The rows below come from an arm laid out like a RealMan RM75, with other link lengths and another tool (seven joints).
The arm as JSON. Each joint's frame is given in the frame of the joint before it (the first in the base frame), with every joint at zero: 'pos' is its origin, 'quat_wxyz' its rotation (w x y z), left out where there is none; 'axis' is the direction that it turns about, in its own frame. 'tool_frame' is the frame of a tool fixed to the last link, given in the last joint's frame.
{
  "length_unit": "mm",
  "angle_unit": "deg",
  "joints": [
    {
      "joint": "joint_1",
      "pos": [
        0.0,
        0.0,
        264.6
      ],
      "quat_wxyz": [
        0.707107,
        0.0,
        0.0,
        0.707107
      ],
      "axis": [
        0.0,
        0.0,
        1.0
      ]
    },
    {
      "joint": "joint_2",
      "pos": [
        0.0,
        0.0,
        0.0
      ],
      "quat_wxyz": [
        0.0,
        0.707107,
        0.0,
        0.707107
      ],
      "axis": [
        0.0,
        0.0,
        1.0
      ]
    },
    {
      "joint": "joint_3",
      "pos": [
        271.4,
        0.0,
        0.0
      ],
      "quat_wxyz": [
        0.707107,
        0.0,
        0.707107,
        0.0
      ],
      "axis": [
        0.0,
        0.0,
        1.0
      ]
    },
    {
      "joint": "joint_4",
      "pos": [
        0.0,
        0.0,
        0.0
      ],
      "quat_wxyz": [
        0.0,
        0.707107,
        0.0,
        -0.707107
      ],
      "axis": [
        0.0,
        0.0,
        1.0
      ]
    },
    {
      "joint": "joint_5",
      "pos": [
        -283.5,
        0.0,
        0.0
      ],
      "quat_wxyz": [
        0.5,
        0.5,
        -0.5,
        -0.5
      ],
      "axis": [
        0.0,
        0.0,
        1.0
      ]
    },
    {
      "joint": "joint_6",
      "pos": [
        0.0,
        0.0,
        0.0
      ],
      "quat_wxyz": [
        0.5,
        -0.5,
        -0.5,
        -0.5
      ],
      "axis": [
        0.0,
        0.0,
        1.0
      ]
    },
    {
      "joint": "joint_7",
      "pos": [
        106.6,
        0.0,
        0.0
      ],
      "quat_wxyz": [
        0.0,
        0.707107,
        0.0,
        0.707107
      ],
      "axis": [
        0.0,
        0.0,
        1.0
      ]
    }
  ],
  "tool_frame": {
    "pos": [
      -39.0,
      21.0,
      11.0
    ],
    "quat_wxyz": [
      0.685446,
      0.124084,
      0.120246,
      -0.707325
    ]
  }
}
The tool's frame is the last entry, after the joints.
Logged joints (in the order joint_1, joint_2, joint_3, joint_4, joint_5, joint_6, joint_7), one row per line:
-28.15 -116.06 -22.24 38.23 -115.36 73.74 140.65
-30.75 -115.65 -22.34 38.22 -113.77 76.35 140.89
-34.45 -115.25 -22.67 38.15 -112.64 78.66 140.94
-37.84 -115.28 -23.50 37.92 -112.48 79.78 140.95
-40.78 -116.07 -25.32 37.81 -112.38 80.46 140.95
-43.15 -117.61 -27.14 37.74 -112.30 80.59 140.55
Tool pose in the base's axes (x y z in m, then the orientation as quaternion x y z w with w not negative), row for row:
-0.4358 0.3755 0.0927 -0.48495 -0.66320 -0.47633 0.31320
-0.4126 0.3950 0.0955 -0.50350 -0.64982 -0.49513 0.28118
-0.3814 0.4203 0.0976 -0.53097 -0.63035 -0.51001 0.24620
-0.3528 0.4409 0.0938 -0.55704 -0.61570 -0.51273 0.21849
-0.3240 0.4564 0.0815 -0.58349 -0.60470 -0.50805 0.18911
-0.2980 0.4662 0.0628 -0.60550 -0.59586 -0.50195 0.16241
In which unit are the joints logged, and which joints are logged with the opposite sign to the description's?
The joints are logged in degrees. Opposite sign: joint_3, joint_5, joint_7.
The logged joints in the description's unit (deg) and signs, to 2 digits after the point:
-28.15 -116.06 22.24 38.23 115.36 73.74 -140.65
-30.75 -115.65 22.34 38.22 113.77 76.35 -140.89
-34.45 -115.25 22.67 38.15 112.64 78.66 -140.94
-37.84 -115.28 23.50 37.92 112.48 79.78 -140.95
-40.78 -116.07 25.32 37.81 112.38 80.46 -140.95
-43.15 -117.61 27.14 37.74 112.30 80.59 -140.55

